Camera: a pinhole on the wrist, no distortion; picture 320 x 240 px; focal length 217.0 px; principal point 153.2 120.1 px. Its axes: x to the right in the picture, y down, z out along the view. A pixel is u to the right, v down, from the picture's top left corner.
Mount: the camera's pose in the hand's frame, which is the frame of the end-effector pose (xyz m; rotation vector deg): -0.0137 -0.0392 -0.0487 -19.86 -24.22 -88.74
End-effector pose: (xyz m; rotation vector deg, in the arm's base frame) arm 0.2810 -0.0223 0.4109 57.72 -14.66 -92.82
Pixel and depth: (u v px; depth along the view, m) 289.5 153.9 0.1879
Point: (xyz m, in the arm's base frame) 0.1181 -0.0677 0.4791
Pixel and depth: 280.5 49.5 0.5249
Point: -0.1631 0.0005 0.8045
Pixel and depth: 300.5 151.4 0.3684
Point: -0.0632 -0.1445 0.5878
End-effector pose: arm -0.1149 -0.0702 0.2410 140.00 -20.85 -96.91
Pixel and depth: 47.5 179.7 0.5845
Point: -0.4460 -0.5678 0.1302
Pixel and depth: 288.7 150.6 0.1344
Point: -0.2131 -0.0196 0.1916
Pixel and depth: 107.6 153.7 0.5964
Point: -0.5315 -0.4166 0.1316
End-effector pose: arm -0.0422 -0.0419 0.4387 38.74 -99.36 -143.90
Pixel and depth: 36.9 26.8 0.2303
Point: -0.0068 0.0009 0.6652
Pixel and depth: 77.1 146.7 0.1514
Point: -0.0813 -0.0182 0.5271
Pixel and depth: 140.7 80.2 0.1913
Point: -0.0447 0.0495 0.5450
